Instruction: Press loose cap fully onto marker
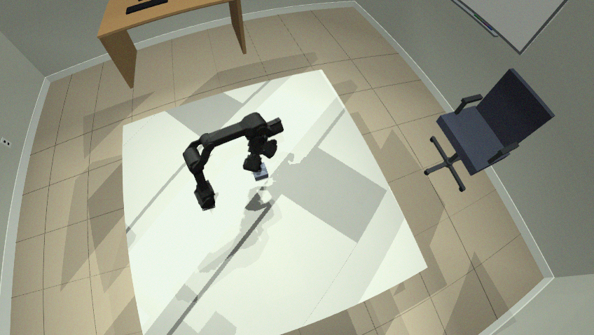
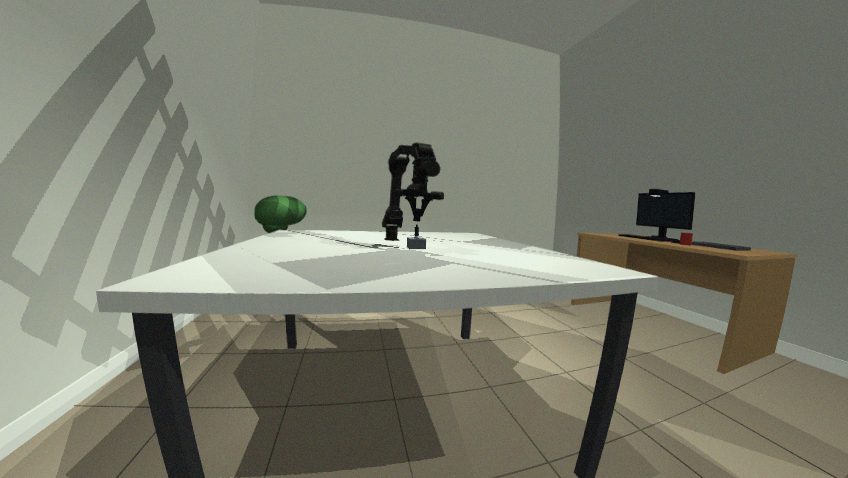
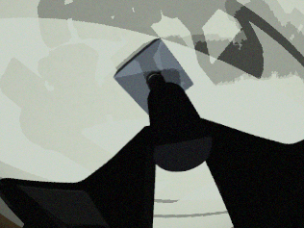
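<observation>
Now: the grey holder block 11 cm below my gripper tip and 1 cm ahead of it. Also, from my gripper tip: black cap 1 cm ahead, 1 cm above.
</observation>
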